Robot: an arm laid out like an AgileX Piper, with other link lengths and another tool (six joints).
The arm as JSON. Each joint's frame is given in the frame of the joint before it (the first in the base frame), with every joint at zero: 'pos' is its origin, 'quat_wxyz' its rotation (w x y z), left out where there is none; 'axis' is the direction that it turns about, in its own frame. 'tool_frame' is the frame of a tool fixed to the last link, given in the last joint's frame.
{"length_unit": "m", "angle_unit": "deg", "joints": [
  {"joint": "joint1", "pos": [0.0, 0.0, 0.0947], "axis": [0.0, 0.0, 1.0]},
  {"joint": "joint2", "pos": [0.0, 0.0, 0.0], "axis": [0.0, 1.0, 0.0]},
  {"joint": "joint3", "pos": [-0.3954, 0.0, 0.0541], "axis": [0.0, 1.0, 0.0]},
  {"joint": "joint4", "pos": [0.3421, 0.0, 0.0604], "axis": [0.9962, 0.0, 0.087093]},
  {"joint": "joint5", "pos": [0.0, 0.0, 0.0], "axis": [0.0, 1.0, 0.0]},
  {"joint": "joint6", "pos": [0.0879, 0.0, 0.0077], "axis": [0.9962, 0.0, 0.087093]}
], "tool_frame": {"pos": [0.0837, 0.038, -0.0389], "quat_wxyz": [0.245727, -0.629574, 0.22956, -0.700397]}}
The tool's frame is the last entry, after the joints.
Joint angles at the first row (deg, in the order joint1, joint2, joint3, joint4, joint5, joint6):
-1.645, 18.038, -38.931, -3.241, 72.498, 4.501
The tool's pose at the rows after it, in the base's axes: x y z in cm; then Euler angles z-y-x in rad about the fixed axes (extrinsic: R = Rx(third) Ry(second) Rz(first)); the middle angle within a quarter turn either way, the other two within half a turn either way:
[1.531, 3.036, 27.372, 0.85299, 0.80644, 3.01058]
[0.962, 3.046, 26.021, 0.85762, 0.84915, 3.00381]
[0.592, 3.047, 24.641, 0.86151, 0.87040, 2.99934]
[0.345, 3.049, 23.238, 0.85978, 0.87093, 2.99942]
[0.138, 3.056, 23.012, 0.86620, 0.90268, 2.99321]
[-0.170, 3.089, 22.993, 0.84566, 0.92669, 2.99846]
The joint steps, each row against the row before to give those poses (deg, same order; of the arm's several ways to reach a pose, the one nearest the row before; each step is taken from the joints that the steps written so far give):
0.001, -4.440, 3.405, -0.196, -1.270, -0.338
-0.004, -3.545, 2.417, 0.003, -1.335, -0.120
0.006, -2.709, 2.276, -0.039, -0.795, 0.006
-0.005, -1.907, 2.135, 0.004, -0.257, -0.088
0.002, -1.707, 0.502, -0.002, -0.631, 0.003
-0.002, -1.190, 0.001, 0.376, -0.148, -1.165

